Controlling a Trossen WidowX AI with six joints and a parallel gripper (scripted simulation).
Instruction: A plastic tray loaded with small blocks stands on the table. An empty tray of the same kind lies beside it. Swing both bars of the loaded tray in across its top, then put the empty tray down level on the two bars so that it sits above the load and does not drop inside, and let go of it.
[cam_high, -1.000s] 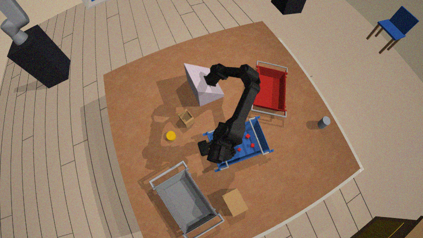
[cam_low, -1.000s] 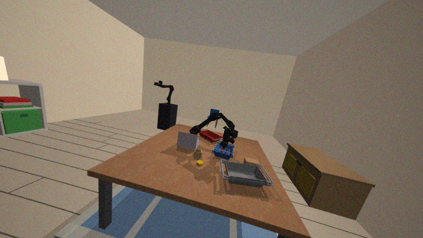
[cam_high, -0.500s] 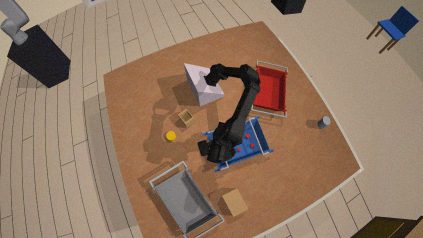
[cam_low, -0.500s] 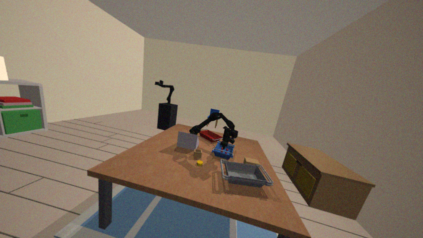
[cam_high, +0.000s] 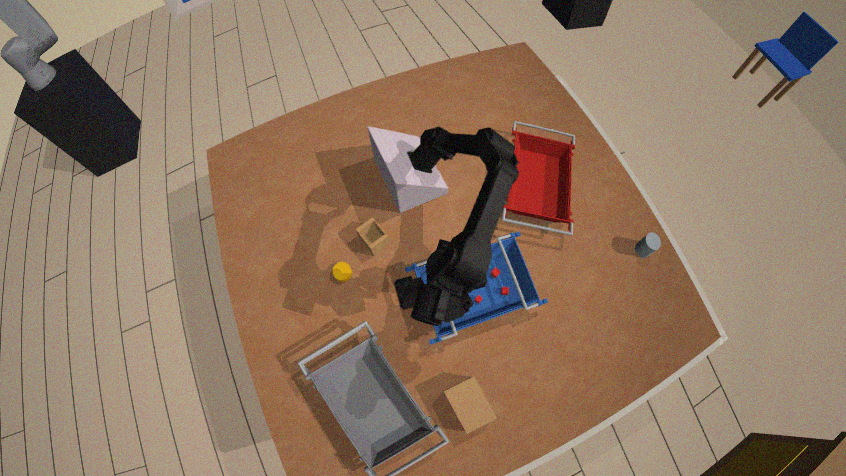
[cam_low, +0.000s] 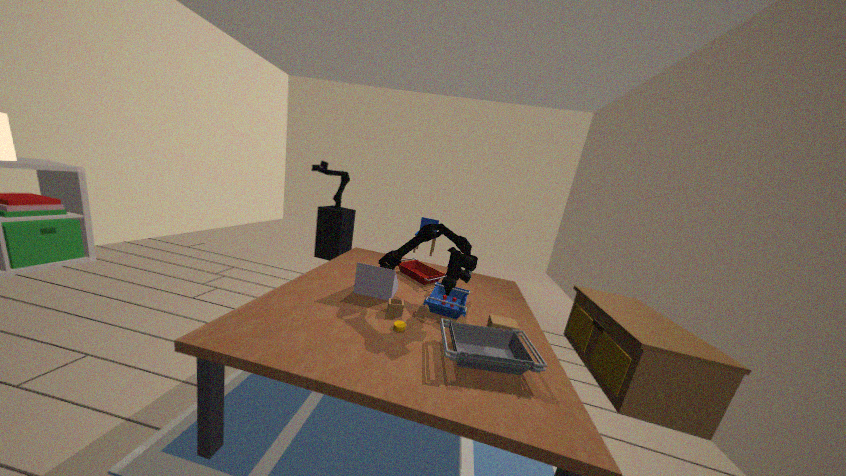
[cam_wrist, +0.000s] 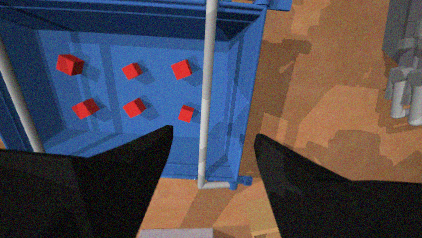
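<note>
Right now the red tray is 230 mm behind my gripper tip, 400 mm to the left of it and 70 mm below it. From my gripper tip the other things lie so: yellow disc: 160 mm behind, 210 mm to the right, 100 mm below; cardboard box: 220 mm behind, 100 mm to the right, 100 mm below; tan block: 270 mm ahead, 20 mm to the right, 80 mm below.
</note>
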